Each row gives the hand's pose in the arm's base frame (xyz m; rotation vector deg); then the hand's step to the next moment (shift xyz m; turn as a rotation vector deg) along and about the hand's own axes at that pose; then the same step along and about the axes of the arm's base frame.
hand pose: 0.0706 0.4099 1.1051 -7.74 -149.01 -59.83
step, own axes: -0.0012 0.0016 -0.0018 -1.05 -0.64 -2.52
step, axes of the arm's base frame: 0.0019 0.0000 0.0019 1.53 -2.16 0.92
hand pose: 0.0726 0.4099 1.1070 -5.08 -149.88 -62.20
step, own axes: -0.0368 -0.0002 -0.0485 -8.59 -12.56 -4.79
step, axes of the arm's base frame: 0.0474 -0.0319 0.0210 7.23 -11.78 -7.97
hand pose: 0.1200 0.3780 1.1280 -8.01 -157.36 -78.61
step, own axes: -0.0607 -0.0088 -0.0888 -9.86 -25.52 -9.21
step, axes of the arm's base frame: 0.0611 -0.0794 0.0401 7.13 -23.12 -15.74
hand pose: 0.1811 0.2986 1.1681 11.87 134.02 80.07
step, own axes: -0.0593 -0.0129 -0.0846 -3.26 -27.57 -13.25
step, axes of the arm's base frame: 0.0197 -0.0942 0.0398 -0.36 -25.23 -17.59
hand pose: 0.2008 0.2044 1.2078 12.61 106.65 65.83
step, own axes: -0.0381 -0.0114 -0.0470 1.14 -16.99 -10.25
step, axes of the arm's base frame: -0.0111 -0.0567 0.0212 -3.63 -15.09 -12.42
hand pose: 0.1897 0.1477 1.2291 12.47 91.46 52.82
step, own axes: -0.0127 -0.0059 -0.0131 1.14 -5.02 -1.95
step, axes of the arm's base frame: -0.0064 -0.0173 0.0052 -0.31 -3.50 -4.24
